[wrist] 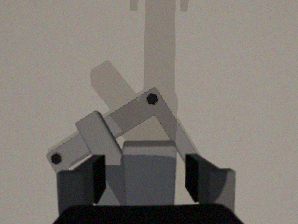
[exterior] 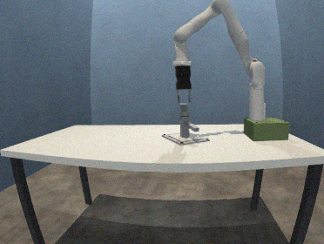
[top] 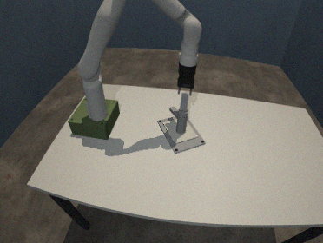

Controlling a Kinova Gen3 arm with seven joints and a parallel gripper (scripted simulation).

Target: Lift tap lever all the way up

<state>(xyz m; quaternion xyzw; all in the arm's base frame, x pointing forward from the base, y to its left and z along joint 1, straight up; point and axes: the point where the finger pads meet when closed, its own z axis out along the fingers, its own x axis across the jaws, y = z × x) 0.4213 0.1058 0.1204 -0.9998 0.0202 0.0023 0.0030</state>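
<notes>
My gripper is now 30 mm to the left of the lever and 40 mm above it. From my hand the other things lie so: plate (70 mm to the right, 210 mm below); grey tap (10 mm behind, 50 mm to the right, 100 mm below).
</notes>
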